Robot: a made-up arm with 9 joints. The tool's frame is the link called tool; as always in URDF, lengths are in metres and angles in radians. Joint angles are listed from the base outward.
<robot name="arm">
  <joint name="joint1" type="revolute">
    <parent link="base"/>
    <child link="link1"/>
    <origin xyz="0 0 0.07" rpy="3.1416 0 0"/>
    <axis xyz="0 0 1"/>
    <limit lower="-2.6" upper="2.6"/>
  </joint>
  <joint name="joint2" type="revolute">
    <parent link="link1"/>
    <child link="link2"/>
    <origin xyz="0.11 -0.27 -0.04" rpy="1.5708 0 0"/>
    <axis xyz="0 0 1"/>
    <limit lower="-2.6" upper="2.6"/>
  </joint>
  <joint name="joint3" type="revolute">
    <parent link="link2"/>
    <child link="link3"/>
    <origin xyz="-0.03 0.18 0.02" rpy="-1.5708 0 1.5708"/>
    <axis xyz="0 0 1"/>
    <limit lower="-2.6" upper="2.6"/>
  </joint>
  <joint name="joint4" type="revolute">
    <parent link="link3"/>
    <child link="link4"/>
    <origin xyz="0.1 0.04 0.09" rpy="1.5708 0 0"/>
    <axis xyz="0 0 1"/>
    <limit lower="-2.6" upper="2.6"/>
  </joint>
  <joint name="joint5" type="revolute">
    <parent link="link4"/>
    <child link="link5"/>
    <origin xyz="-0.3 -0.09 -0.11" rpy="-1.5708 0 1.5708"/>
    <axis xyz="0 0 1"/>
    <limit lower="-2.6" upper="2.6"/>
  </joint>
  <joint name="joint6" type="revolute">
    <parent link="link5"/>
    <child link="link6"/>
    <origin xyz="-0.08 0.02 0.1" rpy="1.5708 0 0"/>
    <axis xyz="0 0 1"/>
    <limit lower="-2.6" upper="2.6"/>
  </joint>
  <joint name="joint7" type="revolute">
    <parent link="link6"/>
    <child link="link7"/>
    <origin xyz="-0.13 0.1 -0.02" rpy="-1.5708 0 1.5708"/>
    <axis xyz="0 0 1"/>
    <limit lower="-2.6" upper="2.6"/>
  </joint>
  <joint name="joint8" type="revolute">
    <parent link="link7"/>
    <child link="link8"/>
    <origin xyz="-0.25 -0.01 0.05" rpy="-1.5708 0 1.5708"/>
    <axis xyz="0 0 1"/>
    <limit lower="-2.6" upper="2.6"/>
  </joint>
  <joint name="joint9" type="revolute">
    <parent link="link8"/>
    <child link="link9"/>
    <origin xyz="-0.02 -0.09 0.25" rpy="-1.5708 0 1.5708"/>
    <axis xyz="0 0 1"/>
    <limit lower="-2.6" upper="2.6"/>
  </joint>
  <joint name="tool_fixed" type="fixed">
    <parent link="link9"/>
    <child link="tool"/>
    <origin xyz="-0.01 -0.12 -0.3" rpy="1.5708 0 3.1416"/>
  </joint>
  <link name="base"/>
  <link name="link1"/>
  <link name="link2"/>
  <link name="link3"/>
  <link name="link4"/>
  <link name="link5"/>
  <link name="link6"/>
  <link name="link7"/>
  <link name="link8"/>
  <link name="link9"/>
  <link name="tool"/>
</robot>
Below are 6 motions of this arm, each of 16 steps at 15 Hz.
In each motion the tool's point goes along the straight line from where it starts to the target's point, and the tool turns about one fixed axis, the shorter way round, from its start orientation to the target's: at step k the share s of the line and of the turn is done. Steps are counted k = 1, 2, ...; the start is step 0. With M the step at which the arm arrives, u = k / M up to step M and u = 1 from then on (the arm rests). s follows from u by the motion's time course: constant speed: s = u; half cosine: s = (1 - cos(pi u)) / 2; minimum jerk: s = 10 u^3 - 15 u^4 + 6 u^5.
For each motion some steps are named. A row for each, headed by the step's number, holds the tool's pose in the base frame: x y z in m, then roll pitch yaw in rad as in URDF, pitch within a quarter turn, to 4 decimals.
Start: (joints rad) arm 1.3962 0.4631 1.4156 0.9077 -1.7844 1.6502 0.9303 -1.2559 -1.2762
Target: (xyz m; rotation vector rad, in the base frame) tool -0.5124 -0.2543 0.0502 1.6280 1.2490 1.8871
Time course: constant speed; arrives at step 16
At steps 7, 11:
7: -0.3850 -0.2475 -0.0032 2.2085 -1.0434 1.4610
11: -0.4416 -0.2505 0.0205 1.8849 -0.8928 1.7388

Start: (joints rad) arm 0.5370 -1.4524 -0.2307 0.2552 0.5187 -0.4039 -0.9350 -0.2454 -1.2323
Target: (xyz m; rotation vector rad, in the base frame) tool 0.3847 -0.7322 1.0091 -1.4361 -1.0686 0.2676
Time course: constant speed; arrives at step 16
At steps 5, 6, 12, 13, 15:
5: 0.2277 -0.4197 0.9414 -2.4540 -0.1830 1.7130
6: 0.2420 -0.4481 0.9476 -2.4080 -0.2248 1.6532
12: 0.3276 -0.6186 0.9845 -2.0715 -0.4063 1.2410
13: 0.3419 -0.6470 0.9906 -2.0068 -0.4225 1.1644
15: 0.3704 -0.7038 1.0029 -1.8731 -0.4409 1.0073

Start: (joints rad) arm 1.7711 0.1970 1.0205 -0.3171 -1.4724 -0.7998 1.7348 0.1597 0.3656
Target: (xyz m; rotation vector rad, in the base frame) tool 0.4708 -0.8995 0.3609 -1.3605 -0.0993 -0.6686
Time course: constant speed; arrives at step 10
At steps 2, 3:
2: 0.4747 -0.7495 0.4314 -0.4542 -1.0036 -0.9195
3: 0.4742 -0.7682 0.4226 -0.6145 -0.9552 -0.8017

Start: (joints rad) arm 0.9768 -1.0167 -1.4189 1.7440 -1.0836 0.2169 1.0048 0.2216 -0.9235
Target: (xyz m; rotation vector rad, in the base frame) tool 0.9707 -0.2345 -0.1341 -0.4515 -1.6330 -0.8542
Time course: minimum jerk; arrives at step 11
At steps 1, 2, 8, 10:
1: 0.8656 0.1072 -0.4316 0.4570 0.2379 -1.4660
2: 0.8697 0.0940 -0.4201 0.4712 0.1728 -1.4676
8: 0.9571 -0.1902 -0.1727 1.1897 -1.1589 -2.0296
10: 0.9700 -0.2323 -0.1361 1.7170 -1.2722 -2.5405

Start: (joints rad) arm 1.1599 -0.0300 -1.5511 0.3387 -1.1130 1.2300 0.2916 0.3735 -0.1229
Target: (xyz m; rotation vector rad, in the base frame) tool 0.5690 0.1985 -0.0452 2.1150 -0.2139 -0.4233
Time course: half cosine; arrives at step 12
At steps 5, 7, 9, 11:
5: 0.3276 0.2622 0.0257 2.6527 0.5399 0.4410
7: 0.4269 0.2360 -0.0034 2.3886 0.4550 0.0902
9: 0.5128 0.2133 -0.0287 2.2055 0.3241 -0.1735
11: 0.5625 0.2002 -0.0433 2.1212 0.2308 -0.3083

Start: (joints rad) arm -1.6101 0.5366 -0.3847 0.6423 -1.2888 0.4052 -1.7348 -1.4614 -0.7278
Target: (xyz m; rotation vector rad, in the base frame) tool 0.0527 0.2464 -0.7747 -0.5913 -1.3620 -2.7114
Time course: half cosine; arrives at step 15
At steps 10, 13, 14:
10: 0.1949 0.1352 -0.5606 1.2164 -0.0609 3.0681
13: 0.0773 0.2272 -0.7377 1.0011 -0.3119 3.0128
14: 0.0589 0.2415 -0.7653 0.9673 -0.3520 3.0090

